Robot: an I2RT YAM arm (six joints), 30 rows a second.
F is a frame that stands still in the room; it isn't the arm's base.
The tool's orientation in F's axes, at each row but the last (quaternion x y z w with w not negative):
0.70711, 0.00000, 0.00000, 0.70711
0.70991, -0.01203, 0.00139, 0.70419
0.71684, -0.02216, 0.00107, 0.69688
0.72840, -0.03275, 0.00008, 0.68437
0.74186, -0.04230, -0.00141, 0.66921
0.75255, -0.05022, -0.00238, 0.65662
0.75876, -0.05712, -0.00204, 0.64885
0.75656, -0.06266, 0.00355, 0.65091
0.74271, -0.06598, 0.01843, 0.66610
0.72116, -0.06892, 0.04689, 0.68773
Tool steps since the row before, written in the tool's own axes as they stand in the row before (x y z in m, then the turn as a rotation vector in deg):
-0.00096, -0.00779, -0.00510, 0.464, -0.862, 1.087
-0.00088, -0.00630, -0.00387, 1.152, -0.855, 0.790
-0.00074, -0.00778, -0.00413, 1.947, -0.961, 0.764
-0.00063, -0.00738, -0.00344, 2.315, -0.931, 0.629
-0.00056, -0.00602, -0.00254, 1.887, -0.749, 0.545
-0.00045, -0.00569, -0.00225, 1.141, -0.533, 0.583
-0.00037, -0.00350, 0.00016, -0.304, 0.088, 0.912
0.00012, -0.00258, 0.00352, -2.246, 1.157, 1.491
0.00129, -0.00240, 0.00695, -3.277, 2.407, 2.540
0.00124, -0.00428, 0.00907, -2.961, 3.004, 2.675
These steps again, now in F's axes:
-0.00096, 0.00510, -0.00779, 0.464, -1.087, -0.862
-0.00070, 0.00393, -0.00628, 1.156, -0.801, -0.840
-0.00036, 0.00436, -0.00768, 1.955, -0.796, -0.919
-0.00012, 0.00391, -0.00717, 2.326, -0.680, -0.864
-0.00004, 0.00316, -0.00574, 1.894, -0.588, -0.698
0.00012, 0.00301, -0.00534, 1.133, -0.595, -0.536
-0.00009, 0.00041, -0.00350, -0.380, -0.884, -0.079
0.00011, -0.00311, -0.00307, -2.457, -1.434, 0.716
0.00115, -0.00674, -0.00300, -3.695, -2.529, 1.714
0.00168, -0.00891, -0.00447, -3.485, -2.701, 2.347

